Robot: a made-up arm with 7 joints. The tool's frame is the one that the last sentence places.
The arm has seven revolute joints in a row. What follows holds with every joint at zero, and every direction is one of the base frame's. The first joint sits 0.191 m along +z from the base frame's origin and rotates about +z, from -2.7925 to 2.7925 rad. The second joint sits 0.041 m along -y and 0.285 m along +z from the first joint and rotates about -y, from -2.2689 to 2.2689 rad. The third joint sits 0.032 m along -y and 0.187 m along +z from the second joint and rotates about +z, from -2.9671 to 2.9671 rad. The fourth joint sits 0.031 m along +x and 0.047 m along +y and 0.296 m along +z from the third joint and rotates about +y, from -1.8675 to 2.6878 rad. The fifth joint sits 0.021 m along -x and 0.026 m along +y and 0.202 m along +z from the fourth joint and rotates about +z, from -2.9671 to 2.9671 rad. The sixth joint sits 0.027 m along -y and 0.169 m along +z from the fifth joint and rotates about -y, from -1.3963 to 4.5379 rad. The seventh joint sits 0.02 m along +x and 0.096 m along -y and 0.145 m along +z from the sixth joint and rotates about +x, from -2.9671 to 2.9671 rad. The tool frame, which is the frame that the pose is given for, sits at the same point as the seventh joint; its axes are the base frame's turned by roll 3.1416, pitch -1.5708 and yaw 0 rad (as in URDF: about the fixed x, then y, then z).
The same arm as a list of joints. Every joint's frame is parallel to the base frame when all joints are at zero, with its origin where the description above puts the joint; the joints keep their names.
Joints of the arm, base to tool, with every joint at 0 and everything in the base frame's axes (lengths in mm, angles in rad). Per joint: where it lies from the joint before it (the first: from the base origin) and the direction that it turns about. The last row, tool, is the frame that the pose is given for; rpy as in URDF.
joint 1: origin 0 0 191 axis 0 0 1
joint 2: origin 0 -41 285 axis 0 -1 0
joint 3: origin 0 -32 187 axis 0 0 1
joint 4: origin 31 47 296 axis 0 1 0
joint 5: origin -21 26 202 axis 0 0 1
joint 6: origin 0 -27 169 axis 0 -1 0
joint 7: origin 20 -96 145 axis 1 0 0
tool: origin 0 0 0 rpy -3.1416 -1.5708 0
Joint limits (rad, base to tool): -2.7925..2.7925 -2.2689..2.2689 -2.9671..2.9671 -1.8675..2.6878 -2.9671..2.9671 -1.3963..4.5379 -2.9671..2.9671

